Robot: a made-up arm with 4 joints. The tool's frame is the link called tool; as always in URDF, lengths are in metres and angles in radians. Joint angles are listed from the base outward. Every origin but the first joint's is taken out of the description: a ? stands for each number. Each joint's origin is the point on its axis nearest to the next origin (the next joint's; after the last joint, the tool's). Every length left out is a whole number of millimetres.
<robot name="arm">
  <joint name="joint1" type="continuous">
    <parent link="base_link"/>
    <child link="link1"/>
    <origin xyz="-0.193 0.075 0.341" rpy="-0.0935 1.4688 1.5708"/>
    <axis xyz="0 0 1"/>
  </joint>
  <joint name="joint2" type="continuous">
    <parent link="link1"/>
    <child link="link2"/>
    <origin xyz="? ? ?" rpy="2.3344 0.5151 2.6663"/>
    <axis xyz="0 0 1"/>
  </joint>
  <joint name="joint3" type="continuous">
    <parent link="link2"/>
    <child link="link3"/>
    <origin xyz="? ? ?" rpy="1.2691 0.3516 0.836"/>
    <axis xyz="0 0 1"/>
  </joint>
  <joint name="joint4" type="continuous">
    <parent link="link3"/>
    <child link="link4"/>
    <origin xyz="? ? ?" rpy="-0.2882 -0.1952 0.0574"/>
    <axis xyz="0 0 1"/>
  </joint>
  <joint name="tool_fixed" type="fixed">
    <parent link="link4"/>
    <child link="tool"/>
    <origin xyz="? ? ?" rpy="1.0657 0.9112 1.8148"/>
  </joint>
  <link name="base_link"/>
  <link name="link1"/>
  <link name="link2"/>
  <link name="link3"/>
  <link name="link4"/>
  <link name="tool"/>
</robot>
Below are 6 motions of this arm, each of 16 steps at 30 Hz.
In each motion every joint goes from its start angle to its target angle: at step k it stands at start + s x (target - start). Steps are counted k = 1, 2, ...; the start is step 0. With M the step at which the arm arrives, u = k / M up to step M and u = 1 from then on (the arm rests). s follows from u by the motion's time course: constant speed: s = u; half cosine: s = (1 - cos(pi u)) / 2; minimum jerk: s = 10 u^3 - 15 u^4 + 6 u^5.
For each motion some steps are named. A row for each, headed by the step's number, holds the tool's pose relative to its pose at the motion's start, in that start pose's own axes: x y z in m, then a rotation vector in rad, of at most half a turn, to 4 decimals.
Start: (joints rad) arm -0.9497 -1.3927 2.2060 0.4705
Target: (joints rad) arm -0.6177 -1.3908 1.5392 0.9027
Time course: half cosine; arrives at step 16
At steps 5, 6, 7, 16:
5: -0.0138 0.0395 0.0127 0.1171 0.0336 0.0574
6: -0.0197 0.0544 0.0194 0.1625 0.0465 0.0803
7: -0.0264 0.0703 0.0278 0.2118 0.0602 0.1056
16: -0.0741 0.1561 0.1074 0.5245 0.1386 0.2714

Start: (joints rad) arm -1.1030 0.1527 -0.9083 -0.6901
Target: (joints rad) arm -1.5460 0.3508 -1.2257 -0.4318
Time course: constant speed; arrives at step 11
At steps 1, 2, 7, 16:
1: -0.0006 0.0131 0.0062 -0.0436 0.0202 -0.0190
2: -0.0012 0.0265 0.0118 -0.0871 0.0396 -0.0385
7: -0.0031 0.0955 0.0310 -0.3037 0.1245 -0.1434
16: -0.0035 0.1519 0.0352 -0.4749 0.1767 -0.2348

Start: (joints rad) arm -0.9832 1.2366 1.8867 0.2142
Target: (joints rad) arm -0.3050 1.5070 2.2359 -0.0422
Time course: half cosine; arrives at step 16
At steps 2, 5, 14, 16:
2: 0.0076 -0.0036 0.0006 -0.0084 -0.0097 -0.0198
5: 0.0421 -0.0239 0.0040 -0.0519 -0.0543 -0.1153
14: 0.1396 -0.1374 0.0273 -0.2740 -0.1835 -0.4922
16: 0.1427 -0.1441 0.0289 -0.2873 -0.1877 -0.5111

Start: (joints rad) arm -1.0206 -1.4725 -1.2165 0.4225
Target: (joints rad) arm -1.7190 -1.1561 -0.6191 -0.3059
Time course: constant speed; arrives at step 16
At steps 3, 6, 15, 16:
3: 0.0176 -0.0117 0.0067 -0.0267 0.1201 0.0271
6: 0.0397 -0.0211 0.0153 -0.0600 0.2364 0.0598
15: 0.1379 -0.0248 0.0375 -0.1822 0.5676 0.1962
16: 0.1516 -0.0222 0.0381 -0.1966 0.6033 0.2149

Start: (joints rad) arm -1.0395 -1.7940 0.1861 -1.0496
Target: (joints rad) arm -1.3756 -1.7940 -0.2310 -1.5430
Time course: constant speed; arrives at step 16
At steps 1, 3, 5, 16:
1: 0.0044 -0.0021 -0.0056 0.0527 -0.0082 -0.0134
3: 0.0129 -0.0062 -0.0174 0.1572 -0.0231 -0.0433
5: 0.0207 -0.0098 -0.0299 0.2601 -0.0362 -0.0775
16: 0.0495 -0.0205 -0.1098 0.7871 -0.0839 -0.3443

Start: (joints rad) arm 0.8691 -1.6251 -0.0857 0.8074
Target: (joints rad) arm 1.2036 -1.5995 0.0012 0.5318
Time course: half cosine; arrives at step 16
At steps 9, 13, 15, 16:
9: -0.0550 0.0165 -0.0121 0.1635 -0.0086 -0.2073
13: -0.0840 0.0296 -0.0168 0.2449 -0.0177 -0.3211
15: -0.0907 0.0331 -0.0176 0.2634 -0.0202 -0.3481
16: -0.0916 0.0336 -0.0178 0.2658 -0.0206 -0.3516

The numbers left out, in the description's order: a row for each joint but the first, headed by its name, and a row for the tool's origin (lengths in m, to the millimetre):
joint2: -0.259 -0.136 0
joint3: 0.029 -0.004 0
joint4: -0.031 -0.151 0
tool: -0.002 0.062 0

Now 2 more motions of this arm.
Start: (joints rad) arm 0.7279 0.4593 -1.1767 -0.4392
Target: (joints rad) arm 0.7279 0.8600 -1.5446 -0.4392
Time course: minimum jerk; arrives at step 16
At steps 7, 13, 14, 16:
7: -0.0114 0.0107 -0.0023 0.0440 0.0378 -0.1677
13: -0.0243 0.0297 -0.0053 0.0928 0.0599 -0.4240
14: -0.0249 0.0308 -0.0055 0.0950 0.0599 -0.4389
16: -0.0252 0.0314 -0.0056 0.0961 0.0599 -0.4463

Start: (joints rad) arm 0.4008 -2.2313 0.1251 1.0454
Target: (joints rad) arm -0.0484 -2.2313 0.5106 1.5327
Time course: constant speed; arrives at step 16
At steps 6, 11, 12, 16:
6: 0.0446 -0.0032 -0.0032 -0.3182 0.0335 0.1500
11: 0.0835 -0.0074 -0.0011 -0.5954 0.0464 0.2389
12: 0.0914 -0.0084 0.0000 -0.6518 0.0475 0.2523
16: 0.1240 -0.0128 0.0071 -0.8793 0.0481 0.2905

